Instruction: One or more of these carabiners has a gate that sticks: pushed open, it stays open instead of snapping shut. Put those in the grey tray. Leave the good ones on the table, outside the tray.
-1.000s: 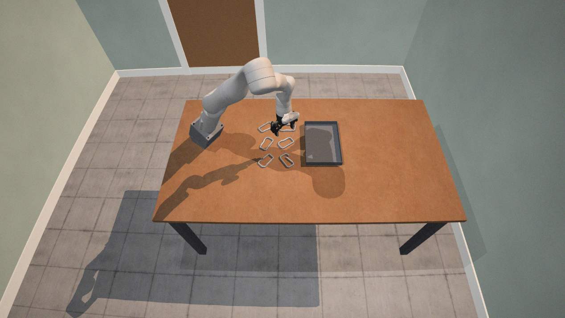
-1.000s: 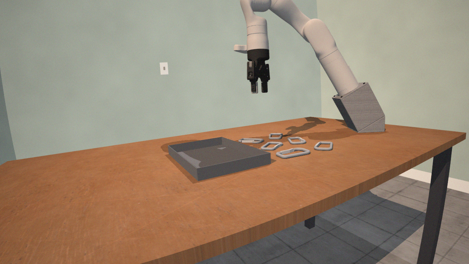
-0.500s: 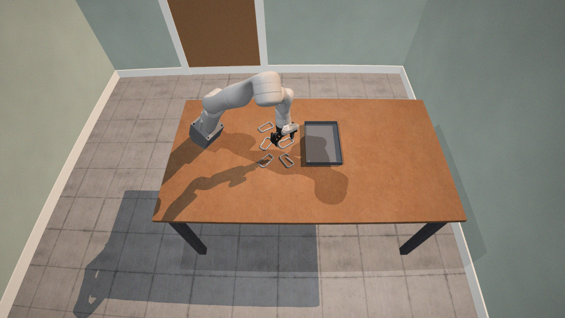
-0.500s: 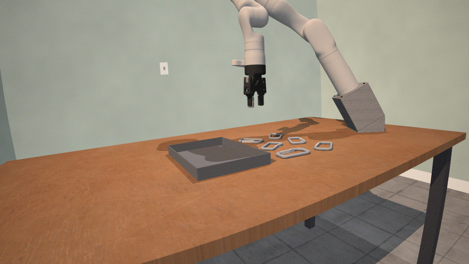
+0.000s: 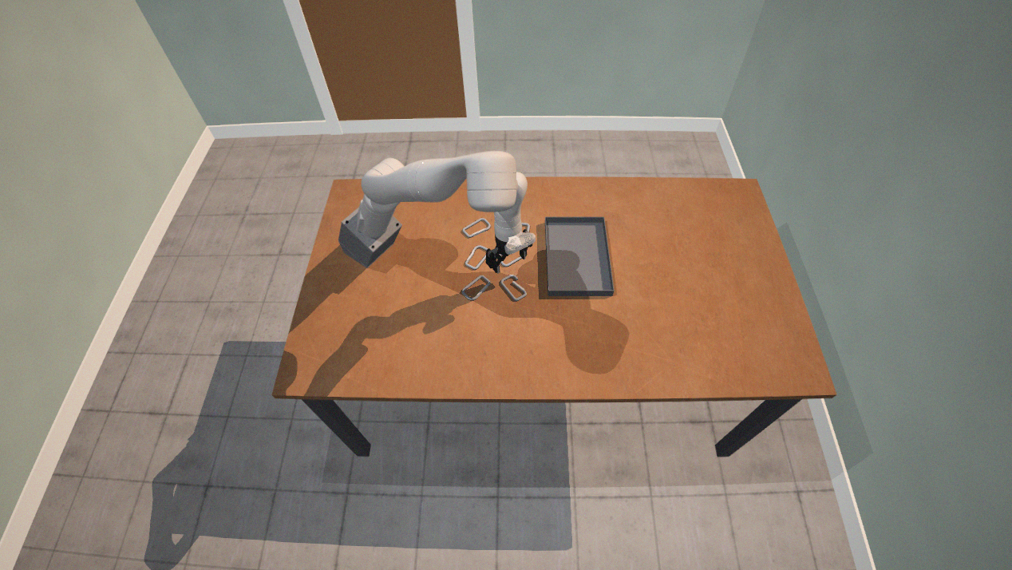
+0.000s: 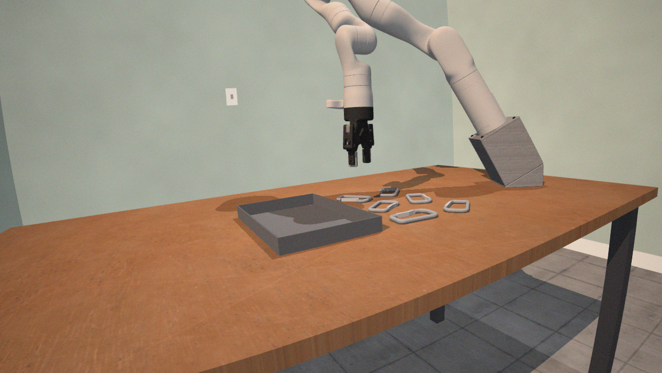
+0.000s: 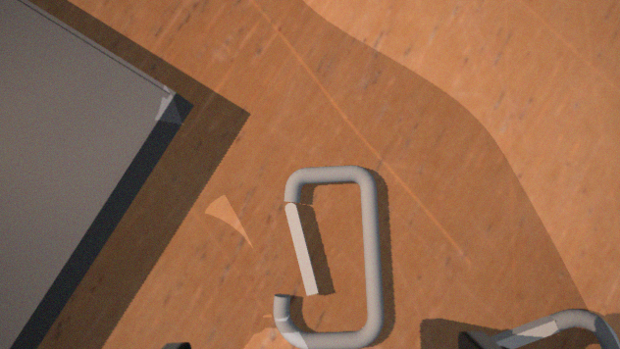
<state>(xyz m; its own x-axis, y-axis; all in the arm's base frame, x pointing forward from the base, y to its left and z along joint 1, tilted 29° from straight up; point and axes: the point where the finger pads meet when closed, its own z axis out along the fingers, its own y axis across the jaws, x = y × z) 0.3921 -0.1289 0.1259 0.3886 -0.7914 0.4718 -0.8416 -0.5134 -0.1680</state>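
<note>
The grey tray is 230 mm ahead of my hand, 60 mm to the left of it and 90 mm below it. Round my hand: carabiner gate: 50 mm ahead, 190 mm to the left, 100 mm below.
</note>
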